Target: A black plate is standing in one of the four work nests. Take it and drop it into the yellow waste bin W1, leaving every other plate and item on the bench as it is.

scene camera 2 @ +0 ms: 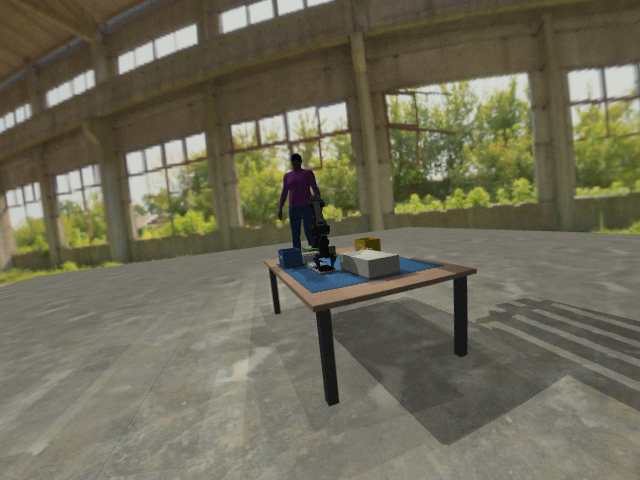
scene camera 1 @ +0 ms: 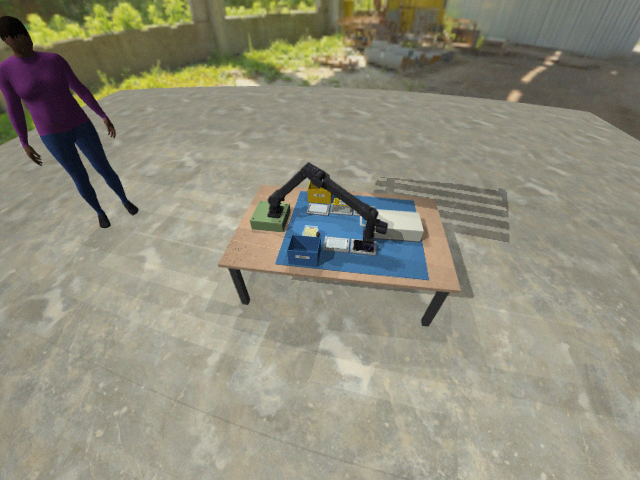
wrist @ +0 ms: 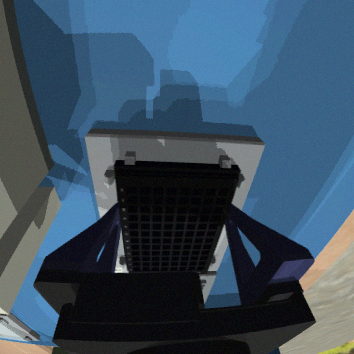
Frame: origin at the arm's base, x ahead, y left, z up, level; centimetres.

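Where they show: gripper, fingertip midpoint: point(scene camera 2: 325, 269) point(scene camera 1: 366, 246) point(wrist: 173, 207); arm's base at its link origin: point(scene camera 1: 275, 212).
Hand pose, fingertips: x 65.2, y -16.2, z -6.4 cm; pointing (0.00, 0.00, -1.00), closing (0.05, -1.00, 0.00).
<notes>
Each offset is from my fingertips to the top centre of the thing.
The black plate @[dx -2.1, dy -0.1, dz +1.3 cm] point(scene camera 1: 359, 246) point(scene camera 2: 326, 268) point(wrist: 175, 225), with a grid of wells, sits in a light grey work nest @[dx -2.1, dy +0.0, dz +0.9 cm] point(wrist: 175, 141) at the front right of the blue mat. My gripper point(scene camera 1: 368, 242) point(scene camera 2: 325, 264) point(wrist: 173, 207) points down over it. In the wrist view its two fingers stand wide, one against each long side of the plate, and are shut on it. The plate lies flat between the nest's corner posts; its near end is hidden by the gripper body. The yellow waste bin W1 @[dx -39.3, dy +49.0, dz +10.7 cm] point(scene camera 1: 324, 199) point(scene camera 2: 374, 242) stands at the back left of the mat.
A pale box @[dx +18.2, dy +20.2, dz +9.3 cm] point(scene camera 1: 405, 227) point(scene camera 2: 379, 264) point(wrist: 17, 200) stands beside the nest. A pale plate @[dx -19.5, dy -0.7, dz +1.3 cm] point(scene camera 1: 336, 242) sits in the neighbouring nest. Two more nests @[dx -38.0, dy +33.7, dz +0.7 cm] point(scene camera 1: 317, 209) @[dx -20.9, dy +37.1, dz +6.3 cm] point(scene camera 1: 341, 209) lie near W1. A blue bin @[dx -37.4, dy -14.7, dz +10.7 cm] point(scene camera 1: 303, 256) point(scene camera 2: 290, 258) stands front left, near a yellow-striped item @[dx -37.4, dy +0.6, dz +6.1 cm] point(scene camera 1: 310, 231).
</notes>
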